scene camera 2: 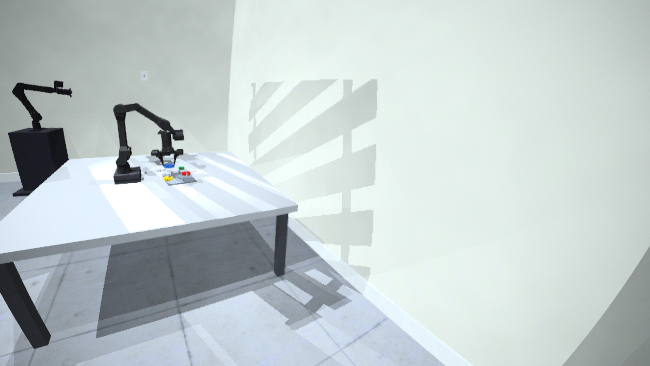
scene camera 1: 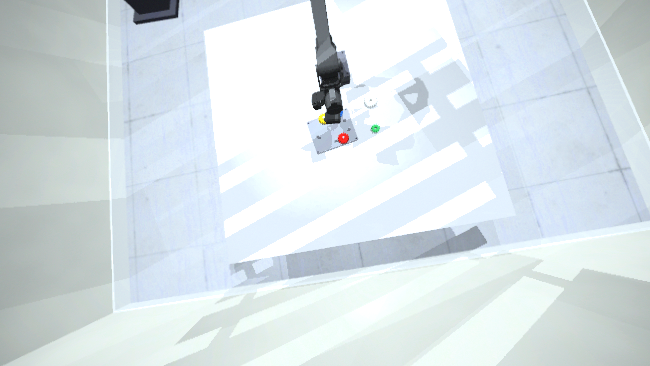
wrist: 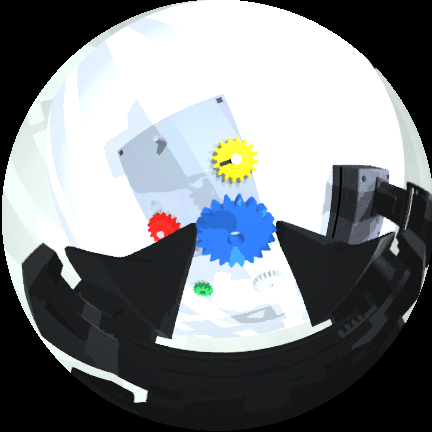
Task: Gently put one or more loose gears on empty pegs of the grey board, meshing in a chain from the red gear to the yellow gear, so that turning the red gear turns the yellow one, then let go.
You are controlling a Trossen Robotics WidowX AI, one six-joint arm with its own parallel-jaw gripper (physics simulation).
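Frame: origin at the arm's base, x ahead, y left, z up, level; millimetres.
Where they show: gripper, fingertip midpoint: (scene camera 2: 168, 165) (wrist: 236, 227); arm's base, origin of the base link: (scene camera 2: 123, 172) (wrist: 379, 196).
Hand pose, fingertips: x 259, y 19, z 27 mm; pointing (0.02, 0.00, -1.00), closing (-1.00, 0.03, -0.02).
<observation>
Each offset is from my fingertips to the top centre of the thing. Level surfaces: height alone.
My gripper (wrist: 236, 227) (scene camera 2: 168, 164) is shut on the blue gear {dy +9, dx +1, dz +4 mm} (wrist: 220, 240) (scene camera 2: 169, 166) and holds it level above the grey board {dy -16, dx +50, dz -53 mm} (wrist: 175, 175) (scene camera 1: 325, 145). The blue gear hides part of the board and its pegs in the wrist view. The yellow gear {dy -51, dx -6, dz -57 mm} (wrist: 244, 167) (scene camera 1: 322, 119) (scene camera 2: 168, 178) sits on a peg at one edge of the board. The red gear {dy +38, dx +101, dz -58 mm} (wrist: 165, 224) (scene camera 1: 343, 138) (scene camera 2: 186, 173) sits on another peg. A bare peg {dy -85, dx +82, dz -54 mm} (wrist: 159, 140) stands at the far side in the wrist view. The green gear {dy +192, dx +63, dz -66 mm} (wrist: 203, 289) (scene camera 1: 375, 128) and the white gear {dy +179, dx -78, dz -66 mm} (wrist: 268, 281) (scene camera 1: 370, 102) lie off the board.
The arm's dark base (wrist: 347, 200) (scene camera 2: 127, 175) stands on the white table {dz -83 mm} (scene camera 2: 240, 200), near the board. In scene camera 2, a second black arm (scene camera 2: 27, 105) stands on a dark pedestal (scene camera 2: 42, 155) beyond the table. Striped shadows cross the table.
</observation>
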